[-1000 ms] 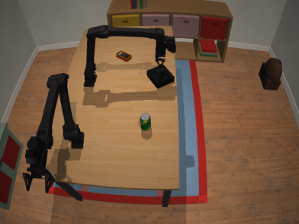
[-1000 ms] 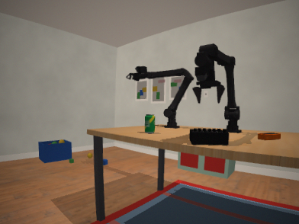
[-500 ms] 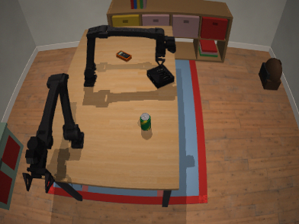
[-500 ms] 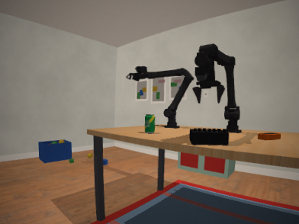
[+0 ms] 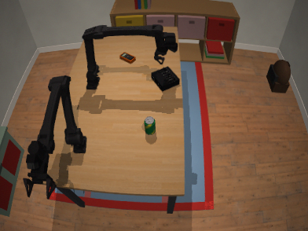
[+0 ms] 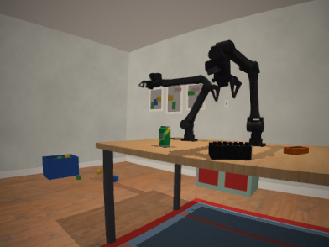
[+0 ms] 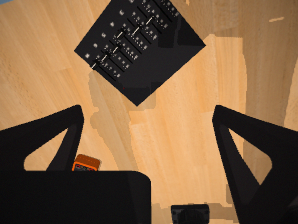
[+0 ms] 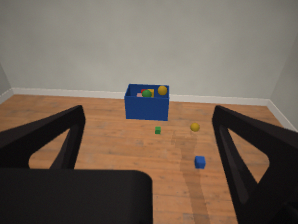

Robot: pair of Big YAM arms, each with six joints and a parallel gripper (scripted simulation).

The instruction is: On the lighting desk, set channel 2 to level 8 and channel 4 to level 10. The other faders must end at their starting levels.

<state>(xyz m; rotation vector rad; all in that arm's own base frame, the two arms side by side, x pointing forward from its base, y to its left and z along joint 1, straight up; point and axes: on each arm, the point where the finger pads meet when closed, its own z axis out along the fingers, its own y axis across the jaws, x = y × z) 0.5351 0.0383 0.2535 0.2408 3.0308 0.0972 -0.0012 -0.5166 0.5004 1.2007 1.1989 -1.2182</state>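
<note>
Right now the channel 2 knob is 50 mm ahead of my left hand and 190 mm below it. Also, from my left hand: channel 3 knob: 40 mm ahead, 20 mm to the left, 190 mm below; then channel 4 cap: 40 mm ahead, 50 mm to the left, 190 mm below.
</note>
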